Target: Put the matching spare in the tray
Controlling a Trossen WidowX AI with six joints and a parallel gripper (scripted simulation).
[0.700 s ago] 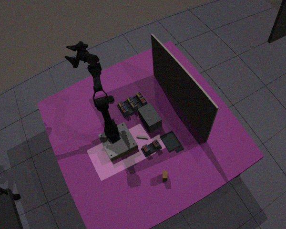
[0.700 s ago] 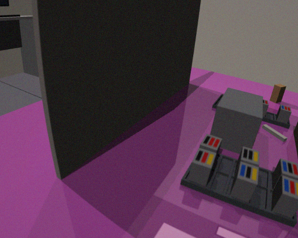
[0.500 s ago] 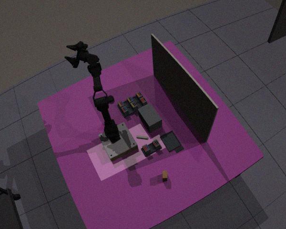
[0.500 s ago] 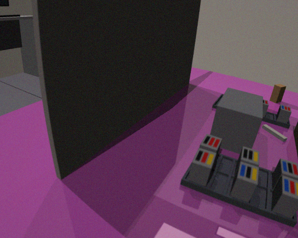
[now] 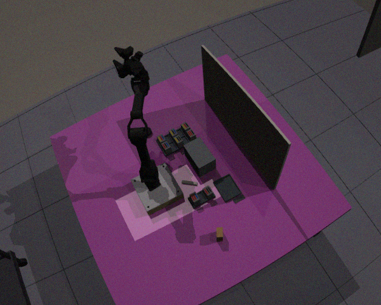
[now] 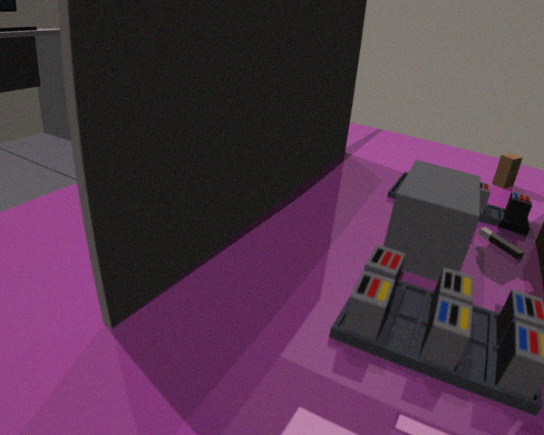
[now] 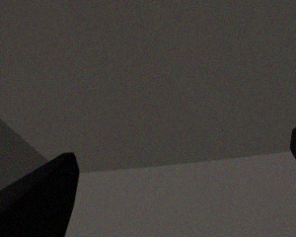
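My gripper tip is 20 mm short of the rack, 680 mm to the left of it and 510 mm above it. Also, from my gripper tip: grey mounted unit (130 mm ahead, 490 mm to the right, 460 mm below); then tall dark panel (380 mm ahead, 520 mm to the right, 290 mm below); then black disc (170 mm to the right, 510 mm below).
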